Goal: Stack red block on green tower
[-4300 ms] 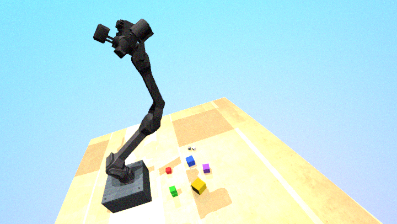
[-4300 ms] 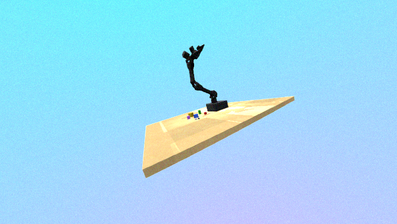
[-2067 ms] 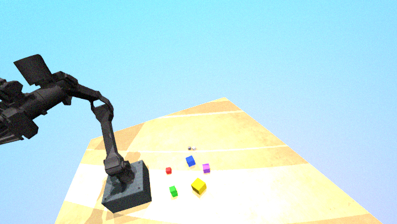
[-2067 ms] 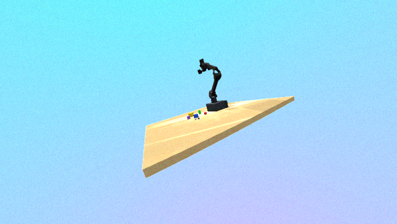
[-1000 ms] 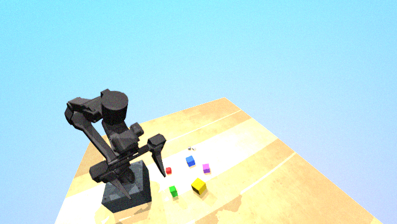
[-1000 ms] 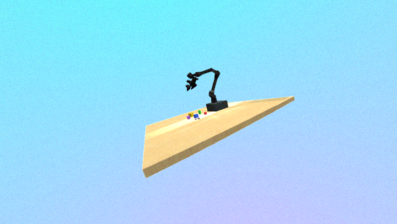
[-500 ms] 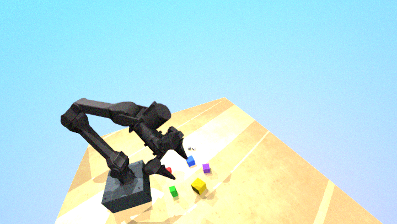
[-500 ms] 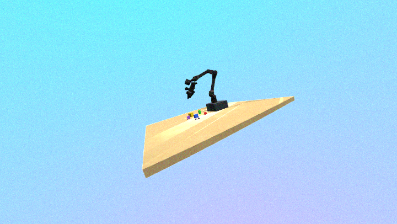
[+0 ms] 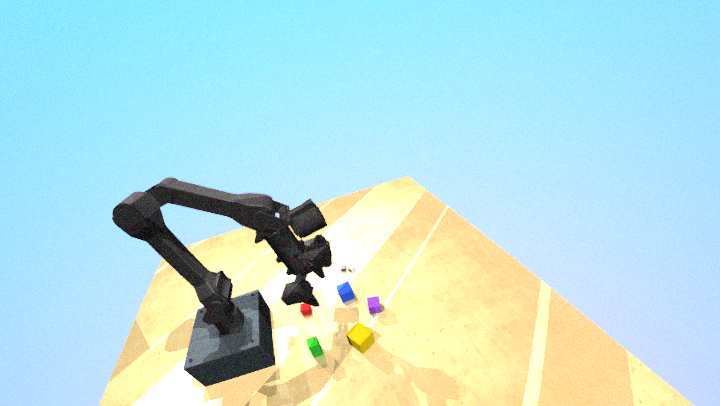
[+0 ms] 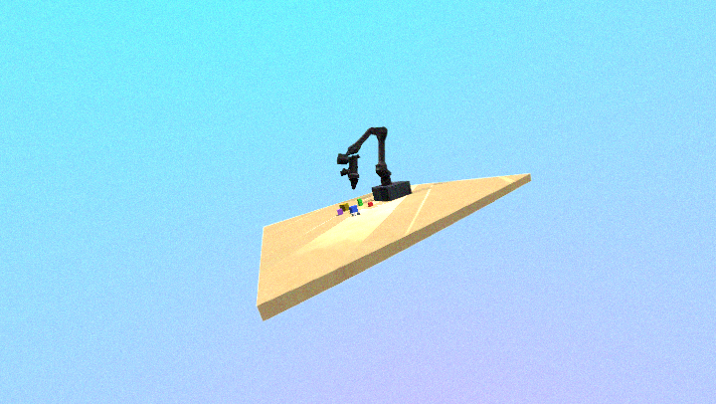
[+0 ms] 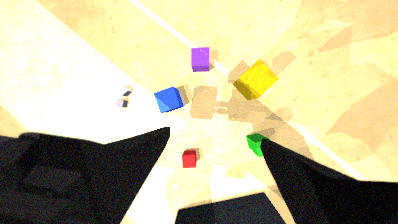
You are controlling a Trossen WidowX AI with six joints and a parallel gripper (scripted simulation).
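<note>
Now: the red block 12 cm below my gripper tip, 7 cm behind it and 6 cm to the left of it. Also, from my gripper tip: yellow block (11 cm below, 9 cm to the right, 6 cm ahead); purple block (12 cm below, 12 cm ahead, 1 cm to the right); blue block (11 cm below, 7 cm to the left, 6 cm ahead).
</note>
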